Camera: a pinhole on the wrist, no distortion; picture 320 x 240 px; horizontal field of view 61.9 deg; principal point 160.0 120.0 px. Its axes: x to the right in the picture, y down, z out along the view. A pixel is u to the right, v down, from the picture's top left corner.
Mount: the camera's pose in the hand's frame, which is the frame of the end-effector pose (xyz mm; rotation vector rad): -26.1 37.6 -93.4 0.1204 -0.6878 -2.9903
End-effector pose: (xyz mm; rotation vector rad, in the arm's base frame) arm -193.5 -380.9 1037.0 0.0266 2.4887 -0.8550
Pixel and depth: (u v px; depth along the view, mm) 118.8 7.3 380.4
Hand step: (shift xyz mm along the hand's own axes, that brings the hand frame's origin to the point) -11.0 351.5 180.8
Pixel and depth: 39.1 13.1 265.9
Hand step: 63.7 258.7 105.6
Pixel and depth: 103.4 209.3 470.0
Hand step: 37.8 108.5 403.1
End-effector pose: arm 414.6 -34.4 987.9 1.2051 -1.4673 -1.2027
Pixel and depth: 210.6 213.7 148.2
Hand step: -65.0 52.6 60.6
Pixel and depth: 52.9 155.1 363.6
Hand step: 88.0 164.7 262.4
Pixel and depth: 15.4 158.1 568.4
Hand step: 232.0 237.5 470.5
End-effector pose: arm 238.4 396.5 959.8 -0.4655 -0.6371 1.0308
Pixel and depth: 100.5 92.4 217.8
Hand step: 1.0 156.3 95.0
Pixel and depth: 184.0 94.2 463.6
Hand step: -112.6 274.9 300.1
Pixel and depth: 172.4 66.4 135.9
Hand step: -46.3 120.4 16.1
